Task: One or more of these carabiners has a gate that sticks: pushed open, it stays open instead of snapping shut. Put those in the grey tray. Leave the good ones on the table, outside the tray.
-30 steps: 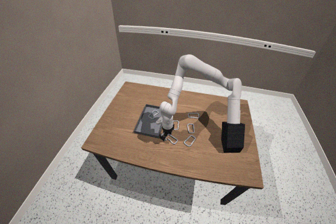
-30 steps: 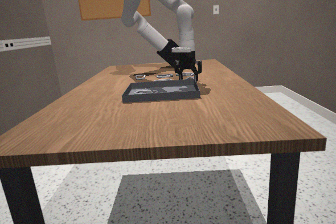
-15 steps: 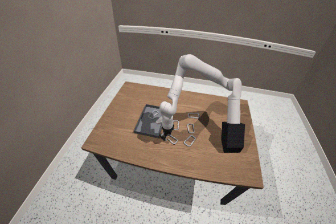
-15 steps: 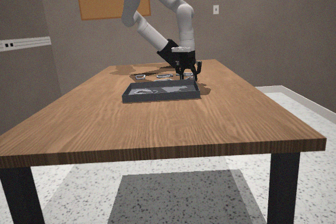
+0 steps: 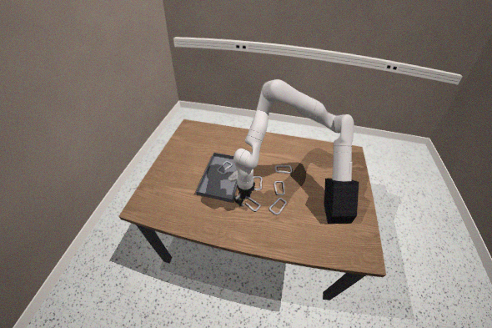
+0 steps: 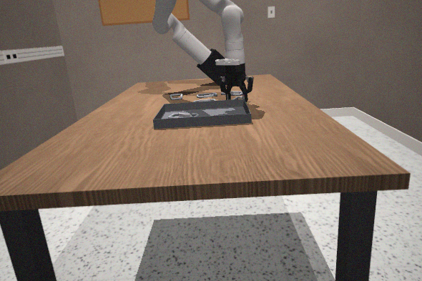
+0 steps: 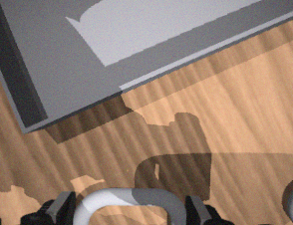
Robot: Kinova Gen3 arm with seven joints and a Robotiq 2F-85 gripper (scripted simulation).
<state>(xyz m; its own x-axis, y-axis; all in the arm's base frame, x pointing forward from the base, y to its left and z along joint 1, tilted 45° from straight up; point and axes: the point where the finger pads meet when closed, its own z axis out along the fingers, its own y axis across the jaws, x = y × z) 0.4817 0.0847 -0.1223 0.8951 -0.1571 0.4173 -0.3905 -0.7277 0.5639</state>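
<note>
The grey tray lies 16 cm ahead of my hand, 12 cm to the right of it and 1 cm below it. Also, from my hand: carabiner gate (20 cm behind, 2 cm to the right, 1 cm below).
</note>
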